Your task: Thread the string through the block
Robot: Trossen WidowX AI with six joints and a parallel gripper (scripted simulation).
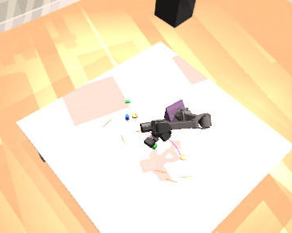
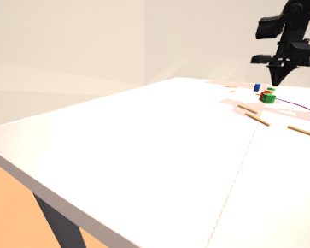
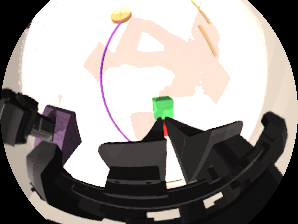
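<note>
Right now my gripper tip is 4 cm above the green cube and 1 cm short of it. From my gripper tip the other things lie so: round wooden button: 18 cm to the left, 7 cm behind, 5 cm below; thin wooden stick: 12 cm to the right, 6 cm below, 3 cm behind; red piece: 4 cm below, 3 cm to the right, 1 cm ahead.
</note>
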